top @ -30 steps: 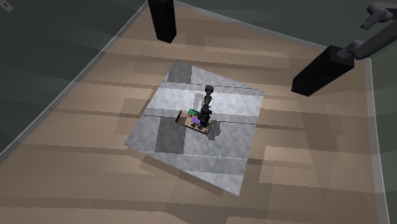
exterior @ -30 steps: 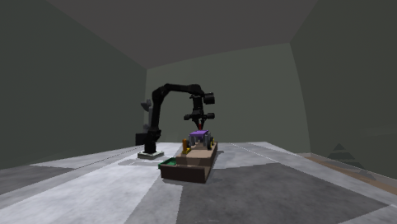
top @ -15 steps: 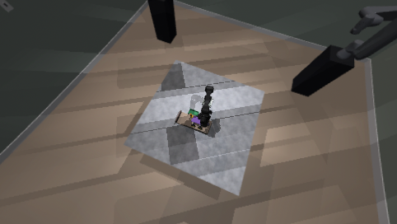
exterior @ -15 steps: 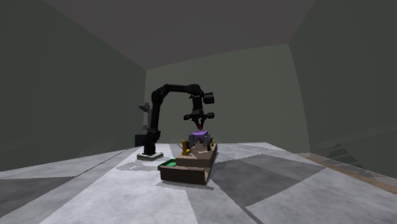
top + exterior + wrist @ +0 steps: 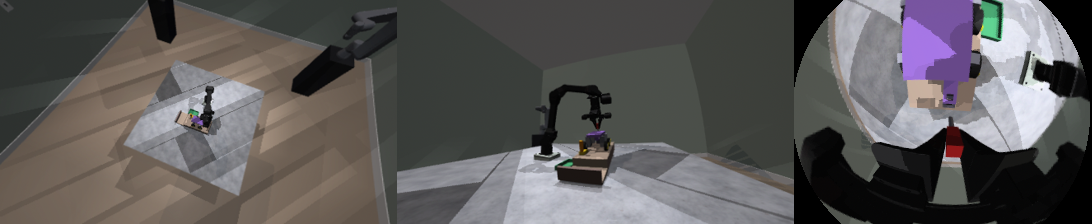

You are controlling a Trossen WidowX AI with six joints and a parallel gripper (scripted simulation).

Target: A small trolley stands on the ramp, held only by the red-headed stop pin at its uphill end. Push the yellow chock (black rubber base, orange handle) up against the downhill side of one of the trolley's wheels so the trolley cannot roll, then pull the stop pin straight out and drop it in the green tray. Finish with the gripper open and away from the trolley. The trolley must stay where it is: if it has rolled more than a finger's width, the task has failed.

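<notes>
Right now the green tray is 220 mm to the right of my gripper tip, 180 mm below it and 100 mm behind it. From my gripper tip the other things lie so: wooden ramp (130 mm below, 120 mm to the right, 20 mm ahead); red-headed stop pin (right at my gripper tip); purple trolley (120 mm to the right, 60 mm below, 20 mm ahead).
</notes>
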